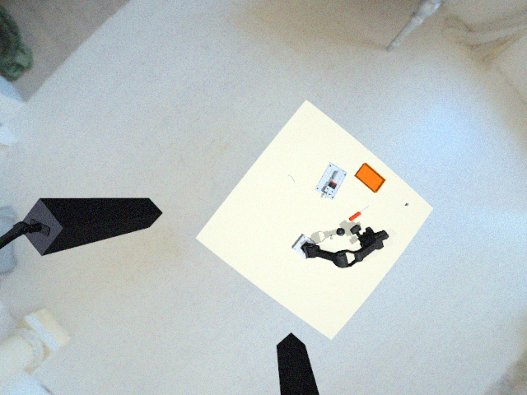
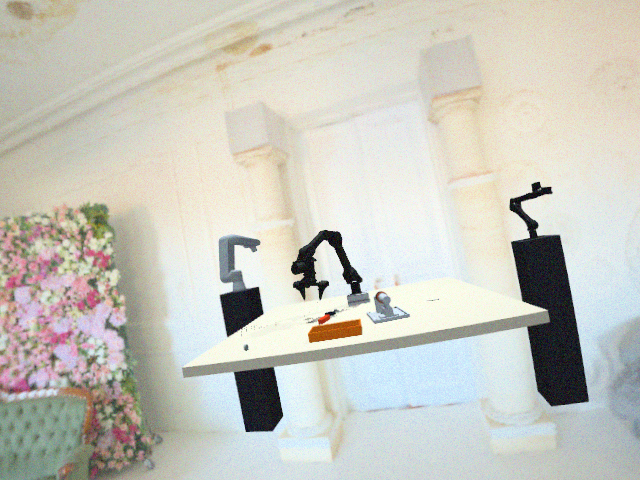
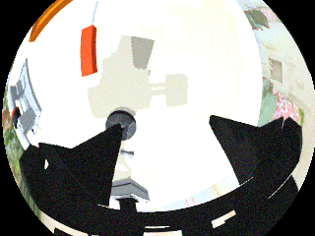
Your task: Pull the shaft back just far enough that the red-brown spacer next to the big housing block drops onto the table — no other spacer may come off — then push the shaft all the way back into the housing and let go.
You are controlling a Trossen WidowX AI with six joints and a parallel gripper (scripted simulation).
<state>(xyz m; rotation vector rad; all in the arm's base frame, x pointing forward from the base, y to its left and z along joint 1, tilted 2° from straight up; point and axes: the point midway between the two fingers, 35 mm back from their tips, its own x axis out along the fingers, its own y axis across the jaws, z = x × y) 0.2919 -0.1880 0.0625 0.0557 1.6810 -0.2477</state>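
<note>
The grey shaft is 13 cm ahead of my gripper tip, 37 cm to the left of it and 2 cm below it. Also, from my gripper tip: tiny screw (11 cm behind, 9 cm to the left, 9 cm below); then red-brown spacer (15 cm ahead, 38 cm to the left, 2 cm below); then red-handled screwdriver (17 cm ahead, 7 cm to the left, 9 cm below).
</note>
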